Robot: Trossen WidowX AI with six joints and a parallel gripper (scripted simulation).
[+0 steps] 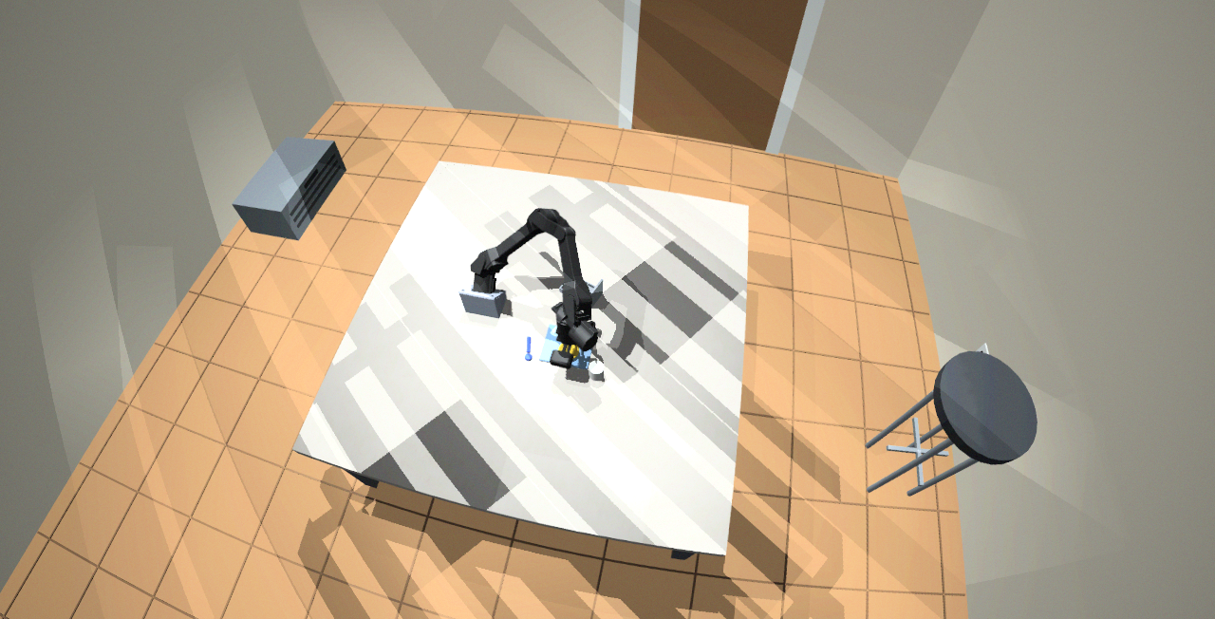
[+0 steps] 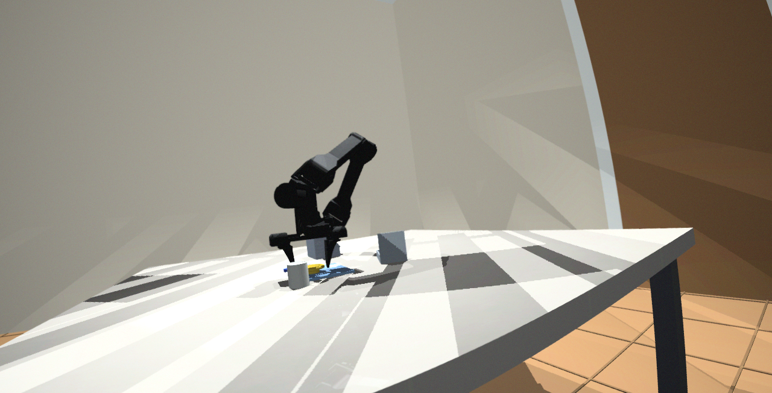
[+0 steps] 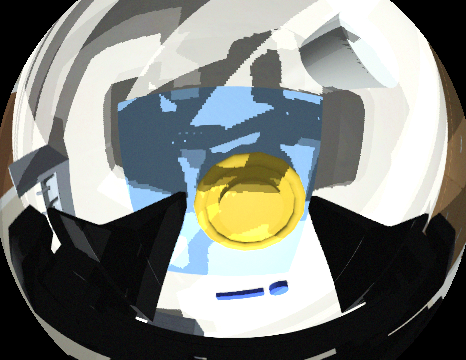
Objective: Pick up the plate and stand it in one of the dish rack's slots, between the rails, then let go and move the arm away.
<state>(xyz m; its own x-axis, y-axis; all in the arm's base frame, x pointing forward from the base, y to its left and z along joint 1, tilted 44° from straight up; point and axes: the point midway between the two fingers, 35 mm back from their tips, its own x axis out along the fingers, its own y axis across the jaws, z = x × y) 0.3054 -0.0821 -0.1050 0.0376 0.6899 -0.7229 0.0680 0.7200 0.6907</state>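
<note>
The light blue mat is 10 mm behind my gripper tip, 20 mm to the left of it and 10 mm below it. Round my gripper tip: grey dish rack 10 mm behind, 230 mm to the left, 10 mm above; then yellow plate right at my gripper tip.
</note>
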